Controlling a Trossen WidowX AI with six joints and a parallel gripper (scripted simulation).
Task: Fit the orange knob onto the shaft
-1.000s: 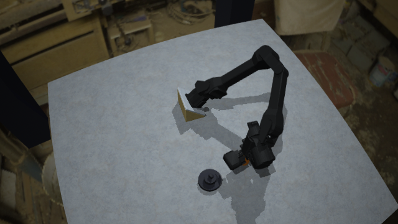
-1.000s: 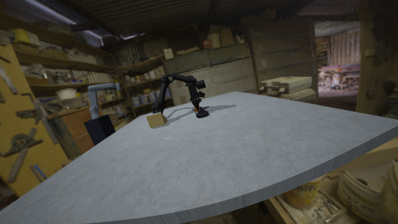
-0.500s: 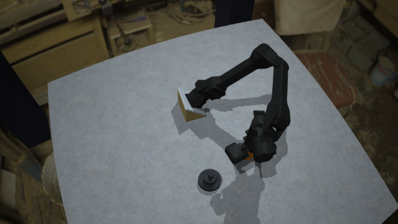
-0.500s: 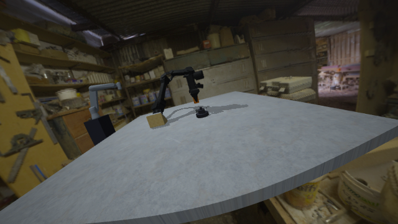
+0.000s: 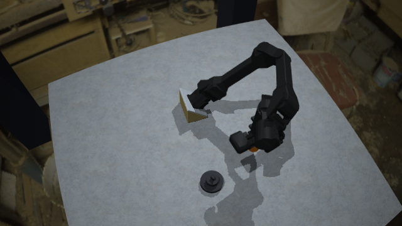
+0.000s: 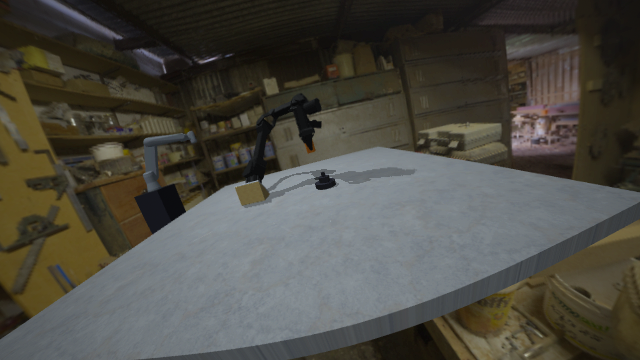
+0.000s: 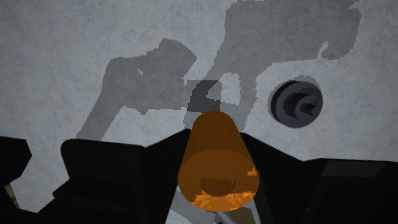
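The dark round pedestal lies 150 mm to the right of my gripper tip, 110 mm below it and 10 mm ahead of it. From my gripper tip the other things lie so: orange knob: 20 mm above.
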